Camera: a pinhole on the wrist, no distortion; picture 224 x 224 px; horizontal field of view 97.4 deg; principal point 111.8 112.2 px. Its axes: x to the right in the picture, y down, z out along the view. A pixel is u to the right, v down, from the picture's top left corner.
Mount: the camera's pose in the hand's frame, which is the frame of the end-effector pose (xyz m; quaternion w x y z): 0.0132 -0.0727 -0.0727 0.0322 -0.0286 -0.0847 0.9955
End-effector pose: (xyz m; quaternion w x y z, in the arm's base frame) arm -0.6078 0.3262 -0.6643 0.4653 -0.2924 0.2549 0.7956
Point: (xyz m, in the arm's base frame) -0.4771 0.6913 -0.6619
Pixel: 55.7 156.6
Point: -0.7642 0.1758 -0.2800
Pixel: outside the picture
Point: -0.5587 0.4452 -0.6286
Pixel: 98.5 105.5
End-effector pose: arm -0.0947 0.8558 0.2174 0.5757 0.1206 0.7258 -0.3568
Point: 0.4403 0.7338 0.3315
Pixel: 158.8 48.6
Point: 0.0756 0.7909 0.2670
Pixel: 151.8 50.3
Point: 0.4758 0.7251 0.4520
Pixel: 176.8 58.8
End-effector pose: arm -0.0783 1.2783 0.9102 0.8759 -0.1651 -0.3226 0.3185
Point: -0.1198 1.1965 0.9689
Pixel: 152.9 97.2
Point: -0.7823 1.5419 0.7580
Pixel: outside the picture
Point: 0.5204 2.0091 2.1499
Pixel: outside the picture
